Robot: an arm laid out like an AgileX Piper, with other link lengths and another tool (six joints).
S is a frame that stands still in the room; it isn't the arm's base.
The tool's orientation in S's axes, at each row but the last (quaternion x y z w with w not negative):
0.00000 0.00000 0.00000 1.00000
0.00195 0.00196 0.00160 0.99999
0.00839 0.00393 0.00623 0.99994
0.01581 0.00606 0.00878 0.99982
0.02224 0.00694 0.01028 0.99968
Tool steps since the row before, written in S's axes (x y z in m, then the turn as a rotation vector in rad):
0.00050 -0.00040 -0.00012 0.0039 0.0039 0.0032
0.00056 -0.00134 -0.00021 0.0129 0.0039 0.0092
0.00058 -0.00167 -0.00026 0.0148 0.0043 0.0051
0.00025 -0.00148 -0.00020 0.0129 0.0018 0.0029
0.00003 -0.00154 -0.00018 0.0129 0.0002 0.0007
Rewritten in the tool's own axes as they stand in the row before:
0.00050 -0.00040 -0.00012 0.0039 0.0039 0.0032
0.00056 -0.00134 -0.00020 0.0129 0.0039 0.0092
0.00056 -0.00168 -0.00023 0.0148 0.0042 0.0051
0.00023 -0.00149 -0.00015 0.0129 0.0017 0.0030
0.00000 -0.00155 -0.00011 0.0129 0.0000 0.0009

